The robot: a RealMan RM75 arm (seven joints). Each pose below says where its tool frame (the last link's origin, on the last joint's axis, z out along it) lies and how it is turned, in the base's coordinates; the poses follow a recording.
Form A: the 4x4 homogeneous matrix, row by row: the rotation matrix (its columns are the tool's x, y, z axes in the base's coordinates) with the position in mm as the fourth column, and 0 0 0 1 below. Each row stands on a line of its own.
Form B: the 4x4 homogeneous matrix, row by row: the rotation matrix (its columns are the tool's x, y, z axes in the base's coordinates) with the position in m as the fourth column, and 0 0 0 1 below. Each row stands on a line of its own. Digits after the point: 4 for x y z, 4 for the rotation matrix.
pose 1, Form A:
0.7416 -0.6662 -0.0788 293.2
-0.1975 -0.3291 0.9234 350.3
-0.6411 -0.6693 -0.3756 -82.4
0 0 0 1
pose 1, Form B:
0.7416 -0.6662 -0.0788 0.2932
-0.1975 -0.3291 0.9234 0.3503
-0.6411 -0.6693 -0.3756 -0.0824
0 0 0 1

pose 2, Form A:
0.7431 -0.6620 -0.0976 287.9
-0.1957 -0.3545 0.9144 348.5
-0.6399 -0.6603 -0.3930 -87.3
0 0 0 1
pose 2, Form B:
0.7431 -0.6620 -0.0976 0.2879
-0.1957 -0.3545 0.9144 0.3485
-0.6399 -0.6603 -0.3930 -0.0873
0 0 0 1

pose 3, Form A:
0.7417 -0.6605 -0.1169 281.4
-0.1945 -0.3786 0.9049 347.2
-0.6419 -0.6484 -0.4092 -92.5
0 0 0 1
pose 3, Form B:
0.7417 -0.6605 -0.1169 0.2814
-0.1945 -0.3786 0.9049 0.3472
-0.6419 -0.6484 -0.4092 -0.0925
0 0 0 1

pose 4, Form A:
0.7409 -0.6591 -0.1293 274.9
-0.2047 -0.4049 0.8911 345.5
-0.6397 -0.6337 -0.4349 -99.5
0 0 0 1
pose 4, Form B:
0.7409 -0.6591 -0.1293 0.2749
-0.2047 -0.4049 0.8911 0.3455
-0.6397 -0.6337 -0.4349 -0.0995
0 0 0 1

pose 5, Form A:
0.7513 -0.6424 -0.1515 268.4
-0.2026 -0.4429 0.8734 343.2
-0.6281 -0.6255 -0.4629 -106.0
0 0 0 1
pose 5, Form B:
0.7513 -0.6424 -0.1515 0.2684
-0.2026 -0.4429 0.8734 0.3432
-0.6281 -0.6255 -0.4629 -0.1060
0 0 0 1

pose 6, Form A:
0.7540 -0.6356 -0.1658 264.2
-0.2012 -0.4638 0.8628 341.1
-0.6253 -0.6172 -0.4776 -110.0
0 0 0 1
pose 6, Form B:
0.7540 -0.6356 -0.1658 0.2642
-0.2012 -0.4638 0.8628 0.3411
-0.6253 -0.6172 -0.4776 -0.1100
0 0 0 1

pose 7, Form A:
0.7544 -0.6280 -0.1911 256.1
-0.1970 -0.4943 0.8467 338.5
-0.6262 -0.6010 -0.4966 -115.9
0 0 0 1
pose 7, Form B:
0.7544 -0.6280 -0.1911 0.2561
-0.1970 -0.4943 0.8467 0.3385
-0.6262 -0.6010 -0.4966 -0.1159
0 0 0 1

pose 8, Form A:
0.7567 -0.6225 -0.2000 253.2
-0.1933 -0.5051 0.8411 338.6
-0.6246 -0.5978 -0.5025 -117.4
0 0 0 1
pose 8, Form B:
0.7567 -0.6225 -0.2000 0.2532
-0.1933 -0.5051 0.8411 0.3386
-0.6246 -0.5978 -0.5025 -0.1174
0 0 0 1

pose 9, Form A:
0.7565 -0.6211 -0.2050 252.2
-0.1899 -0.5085 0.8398 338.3
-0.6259 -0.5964 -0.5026 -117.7
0 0 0 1
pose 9, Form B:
0.7565 -0.6211 -0.2050 0.2522
-0.1899 -0.5085 0.8398 0.3383
-0.6259 -0.5964 -0.5026 -0.1177
0 0 0 1

